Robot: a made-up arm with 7 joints.
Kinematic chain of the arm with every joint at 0, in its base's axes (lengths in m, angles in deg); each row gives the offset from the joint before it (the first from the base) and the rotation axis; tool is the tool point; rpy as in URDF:
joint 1: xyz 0 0 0.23 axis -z
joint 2: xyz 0 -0.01 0.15 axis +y
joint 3: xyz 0 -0.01 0.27 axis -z
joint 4: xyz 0 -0.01 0.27 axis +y
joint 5: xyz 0 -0.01 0.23 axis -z
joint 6: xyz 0 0 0.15 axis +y
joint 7: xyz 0 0 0.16 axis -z
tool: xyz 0 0 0 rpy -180 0 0
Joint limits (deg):
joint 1: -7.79..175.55
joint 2: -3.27..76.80
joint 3: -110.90..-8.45
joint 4: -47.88..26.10
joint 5: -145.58..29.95
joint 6: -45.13..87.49
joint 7: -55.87..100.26
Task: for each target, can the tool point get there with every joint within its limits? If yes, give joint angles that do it. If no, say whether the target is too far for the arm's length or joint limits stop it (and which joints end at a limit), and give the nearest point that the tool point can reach.
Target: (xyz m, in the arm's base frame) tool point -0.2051 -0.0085 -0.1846
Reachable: no: joint limits stop it (at a limit: joint 1, joint 2, joint 3, joint 4, joint 6) | nearest point -0.8655 -0.0618 0.2603 | short by 0.798 m
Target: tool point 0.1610 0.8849 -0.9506
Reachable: no: too far | nearest point 0.8281 0.2653 0.3087 | short by 1.554 m
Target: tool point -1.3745 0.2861 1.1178
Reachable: no: too far | nearest point -0.9314 0.1371 0.8824 | short by 0.523 m
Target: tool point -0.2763 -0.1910 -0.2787
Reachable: no: joint limits stop it (at a limit: joint 2, joint 3, joint 4, joint 6) | nearest point -0.7138 -0.4935 0.2602 | short by 0.757 m
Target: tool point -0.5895 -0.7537 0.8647
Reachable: yes | joints 128.49 63.16 -22.85 -0.68 -70.03 17.67 39.92
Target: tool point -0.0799 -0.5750 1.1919
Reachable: yes | joints 106.22 41.33 -91.35 4.65 -60.38 61.59 -33.13
